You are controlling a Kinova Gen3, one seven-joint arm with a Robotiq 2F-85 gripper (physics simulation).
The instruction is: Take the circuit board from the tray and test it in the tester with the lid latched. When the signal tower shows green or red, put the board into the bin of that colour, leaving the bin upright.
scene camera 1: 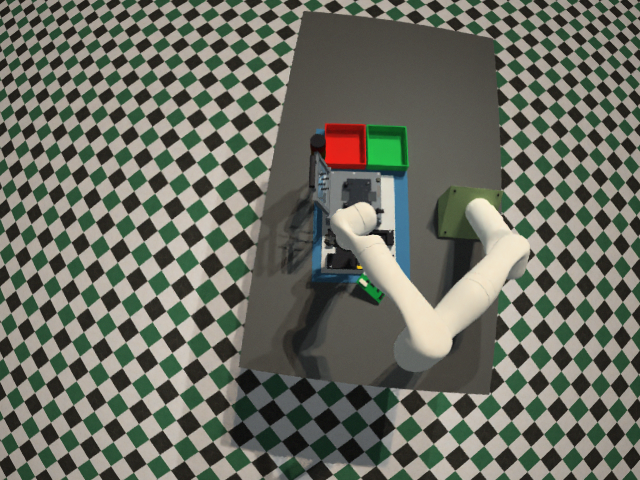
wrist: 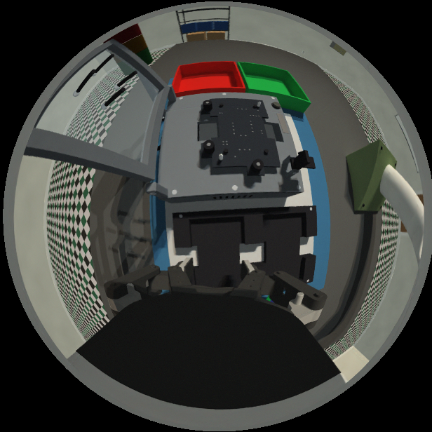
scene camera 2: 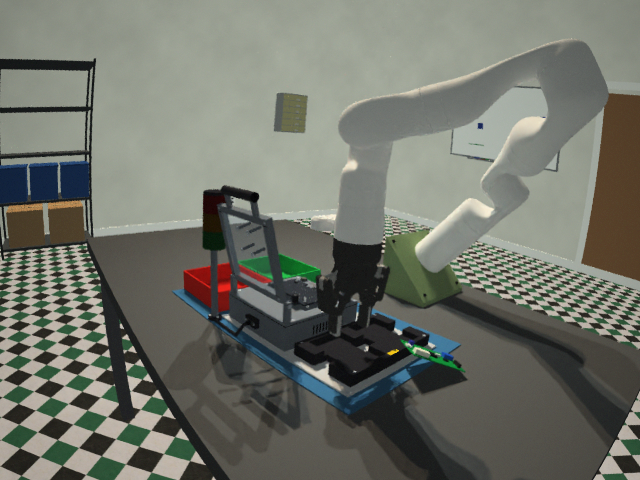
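Where they show: gripper, fingertip midpoint: (scene camera 2: 349, 330); arm's base, origin of the base link: (scene camera 1: 478, 210) (scene camera 2: 428, 257).
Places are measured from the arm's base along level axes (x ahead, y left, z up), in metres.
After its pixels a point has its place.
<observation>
The green circuit board (scene camera 1: 373, 291) {y 0.315, x 0.308, z -0.060 m} (scene camera 2: 434, 357) {y 0.301, x 0.318, z -0.055 m} is outside the black tray (scene camera 2: 356, 364) {y 0.230, x 0.430, z -0.067 m} (wrist: 182, 232), at its near edge, tilted, with a shadow below it; I cannot tell what it rests on. My gripper (scene camera 2: 352, 327) {y 0.192, x 0.421, z -0.022 m} (wrist: 216, 267) is low over the tray, fingers apart with nothing between them; the arm hides it in scene camera 1. The tray pockets in the wrist view hold no board. The tester (scene camera 1: 375, 180) {y -0.048, x 0.358, z -0.025 m} (scene camera 2: 263, 322) {y 0.061, x 0.508, z -0.046 m} (wrist: 185, 125) has its lid (scene camera 2: 277, 258) {y 0.109, x 0.513, z 0.088 m} (wrist: 90, 156) raised. The signal tower (scene camera 2: 213, 219) {y -0.042, x 0.563, z 0.124 m} (wrist: 135, 42) looks unlit.
The red bin (scene camera 1: 345, 147) {y -0.178, x 0.477, z -0.079 m} (scene camera 2: 199, 284) {y -0.161, x 0.550, z -0.045 m} (wrist: 210, 82) and green bin (scene camera 1: 387, 148) {y -0.203, x 0.325, z -0.079 m} (scene camera 2: 302, 271) {y -0.189, x 0.261, z -0.060 m} (wrist: 277, 85) stand upright behind the tester. A blue mat (scene camera 1: 403, 206) {y 0.006, x 0.243, z -0.083 m} (wrist: 320, 200) lies under the setup. The olive arm mount (scene camera 1: 454, 222) {y 0.045, x 0.069, z -0.035 m} (scene camera 2: 408, 279) {y 0.037, x 0.112, z -0.030 m} stands to the right.
</observation>
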